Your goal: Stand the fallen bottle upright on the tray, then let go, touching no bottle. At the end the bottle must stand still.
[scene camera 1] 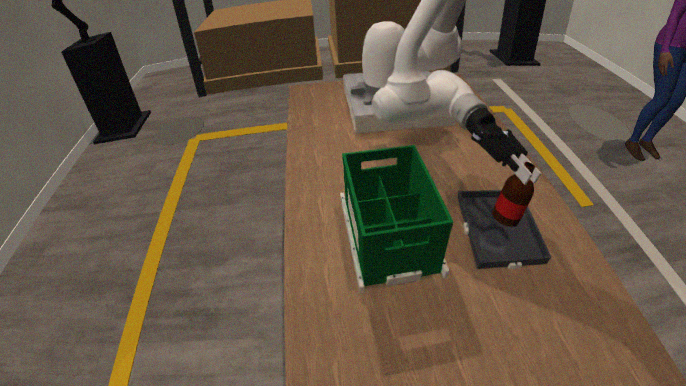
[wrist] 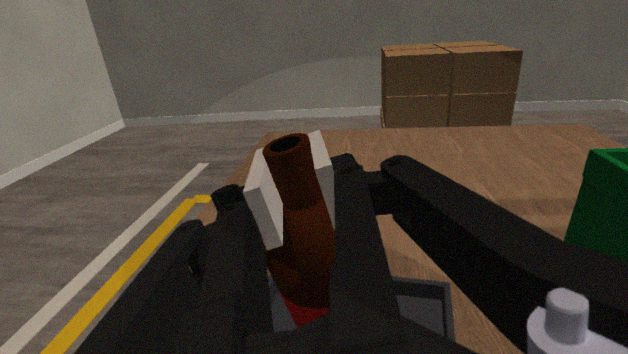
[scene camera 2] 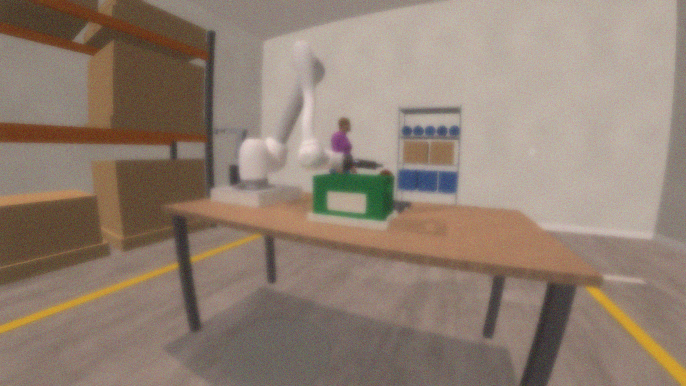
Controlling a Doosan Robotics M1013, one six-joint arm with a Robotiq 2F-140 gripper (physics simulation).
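Places are measured from the arm's base along level axes (x ahead, y left, z up), in metres.
Where they show: gripper, fingertip midpoint: (scene camera 1: 533, 178) (wrist: 295, 161) (scene camera 2: 390, 167); arm's base, link origin: (scene camera 2: 254, 188).
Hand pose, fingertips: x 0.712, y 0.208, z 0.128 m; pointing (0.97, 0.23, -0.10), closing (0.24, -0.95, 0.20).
Note:
Each offset is from my fingertips to the centre of the thing. Level surfaces: height alone.
The brown bottle @[dz -0.054, dx -0.018, dy -0.016 m] (scene camera 1: 511, 209) (scene camera 2: 385, 173) (wrist: 300, 225) with a red label is held by its neck, about upright, over the back right part of the dark grey tray (scene camera 1: 520, 246) (wrist: 424, 302). My gripper (scene camera 1: 526, 170) (wrist: 295, 161) is shut on the bottle's neck, its light pads on either side just below the open mouth. The gripper reaches in slanting from the robot's side. The bottle's base looks close to the tray floor; whether it touches is not clear. In the scene camera 2 view the green crate hides most of the bottle and tray.
The green crate @[dz -0.112, dx -0.060, dy -0.318 m] (scene camera 1: 405, 257) (scene camera 2: 386, 202) (wrist: 600, 200) with compartments stands on the wooden table @[dz -0.199 m] (scene camera 1: 320, 325) (scene camera 2: 475, 245), beside the tray, held by white corner pieces. A person (scene camera 1: 672, 85) (scene camera 2: 341, 143) in purple stands beyond the table. Cardboard boxes (wrist: 450, 87) stand past the table end.

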